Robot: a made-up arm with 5 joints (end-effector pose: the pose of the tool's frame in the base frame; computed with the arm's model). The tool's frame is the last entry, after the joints. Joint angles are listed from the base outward.
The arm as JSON. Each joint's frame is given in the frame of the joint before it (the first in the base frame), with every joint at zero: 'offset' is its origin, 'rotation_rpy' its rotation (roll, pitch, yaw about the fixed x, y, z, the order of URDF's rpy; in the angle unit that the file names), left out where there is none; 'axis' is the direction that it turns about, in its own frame. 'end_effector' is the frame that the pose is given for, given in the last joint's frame.
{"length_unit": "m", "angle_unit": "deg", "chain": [
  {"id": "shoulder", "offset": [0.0, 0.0, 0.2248], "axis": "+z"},
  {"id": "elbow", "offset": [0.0, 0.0, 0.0], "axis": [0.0, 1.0, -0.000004]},
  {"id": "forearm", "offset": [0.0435, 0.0, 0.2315], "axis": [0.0, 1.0, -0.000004]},
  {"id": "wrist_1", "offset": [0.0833, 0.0, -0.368], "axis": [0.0, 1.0, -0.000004]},
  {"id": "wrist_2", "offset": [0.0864, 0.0, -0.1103], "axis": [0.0, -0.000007, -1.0]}
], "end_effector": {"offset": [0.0, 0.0, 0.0], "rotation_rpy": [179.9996, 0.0, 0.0]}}
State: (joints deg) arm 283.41 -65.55 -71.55 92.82 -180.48
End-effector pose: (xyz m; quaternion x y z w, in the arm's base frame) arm 0.0315 -0.1319 0.6679 0.5710 0.7294 -0.2348 0.2948
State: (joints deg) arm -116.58 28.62 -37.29 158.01 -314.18
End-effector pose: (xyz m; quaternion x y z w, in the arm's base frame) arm -0.0699 -0.1398 0.1068 -0.0404 0.2613 0.7863 0.5584
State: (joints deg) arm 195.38 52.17 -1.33 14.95 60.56
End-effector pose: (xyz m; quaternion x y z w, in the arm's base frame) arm 0.0852 0.0234 -0.0886 0.3225 0.7752 0.3341 0.4281
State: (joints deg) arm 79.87 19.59 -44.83 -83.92 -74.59
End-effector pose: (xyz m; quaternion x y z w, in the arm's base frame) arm 0.0750 0.4200 0.2488 -0.1281 -0.5652 -0.8141 0.0375
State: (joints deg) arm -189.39 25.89 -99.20 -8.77 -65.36
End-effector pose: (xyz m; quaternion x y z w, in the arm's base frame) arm -0.6292 0.1041 0.4586 0.3539 -0.6661 -0.3986 0.5218
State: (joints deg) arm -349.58 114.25 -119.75 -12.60 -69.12
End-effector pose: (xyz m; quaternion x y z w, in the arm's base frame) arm 0.4207 0.0774 -0.3463 0.7591 0.6317 0.1371 0.0771
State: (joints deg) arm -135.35 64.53 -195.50 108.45 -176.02
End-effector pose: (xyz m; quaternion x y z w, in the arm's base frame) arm -0.4076 -0.4027 0.5205 0.9196 0.3408 -0.1779 0.0804
